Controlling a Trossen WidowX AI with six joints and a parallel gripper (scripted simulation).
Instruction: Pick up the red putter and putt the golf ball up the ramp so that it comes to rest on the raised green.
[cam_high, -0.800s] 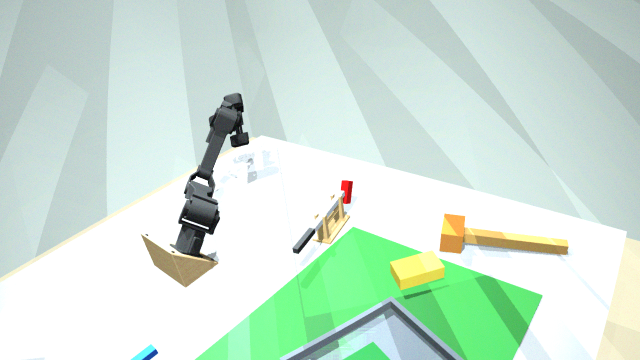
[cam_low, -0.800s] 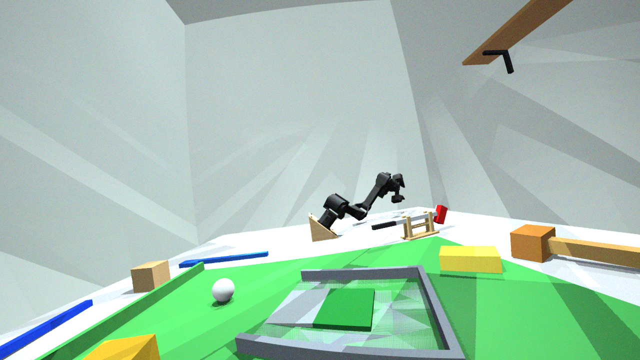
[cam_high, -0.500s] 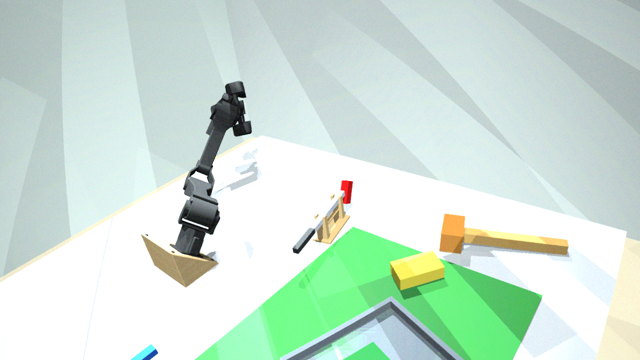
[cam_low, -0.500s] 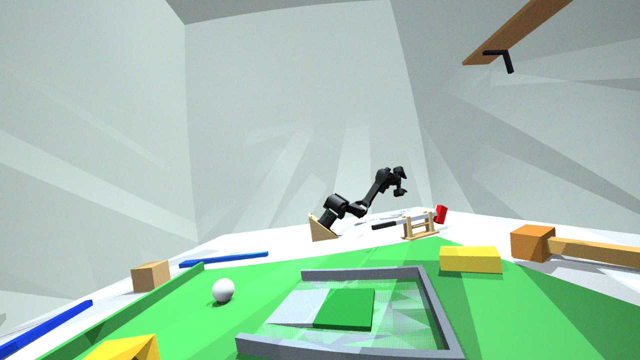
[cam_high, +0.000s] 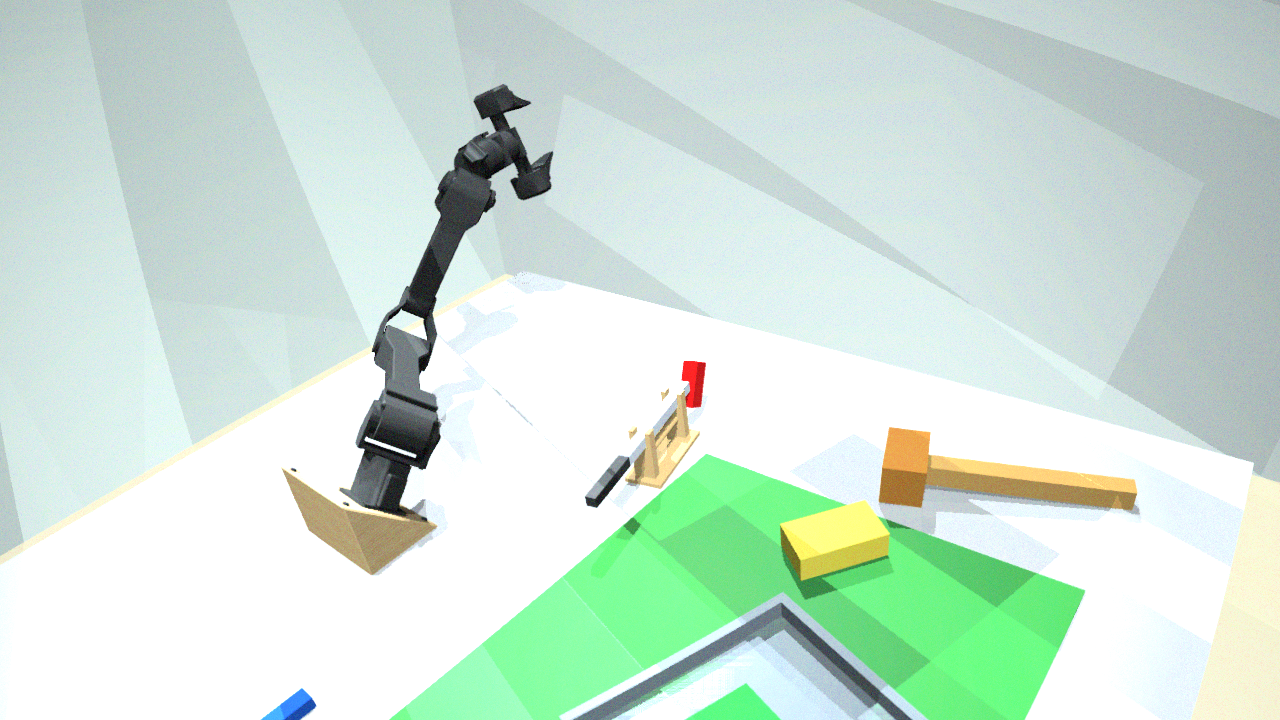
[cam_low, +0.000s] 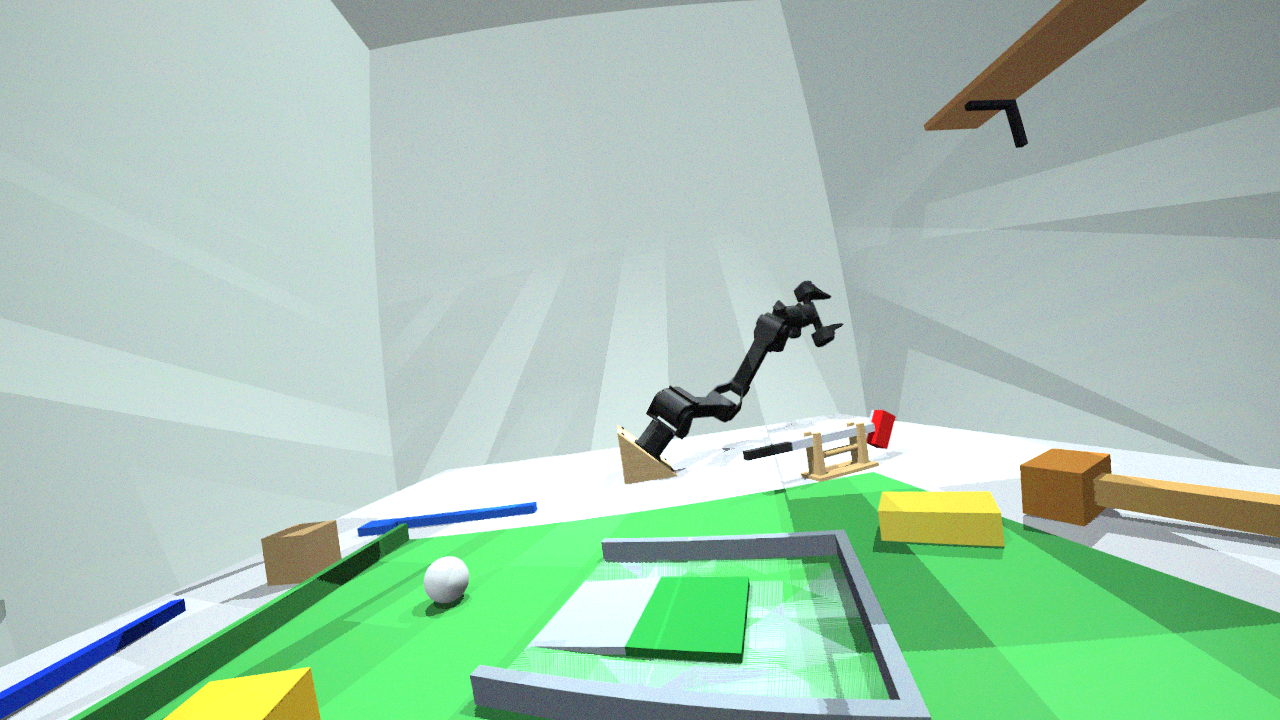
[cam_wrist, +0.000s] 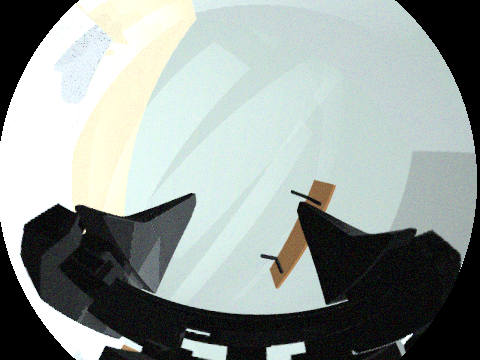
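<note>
The red putter is 47 cm ahead of my gripper tip, 30 cm to the right of it and 26 cm below it. The rest, counted from my gripper tip: wooden rack: 47 cm ahead, 28 cm to the right, 29 cm below; then yellow block: 74 cm ahead, 31 cm to the right, 30 cm below; then grey frame: 81 cm ahead, 54 cm to the right, 31 cm below.
</note>
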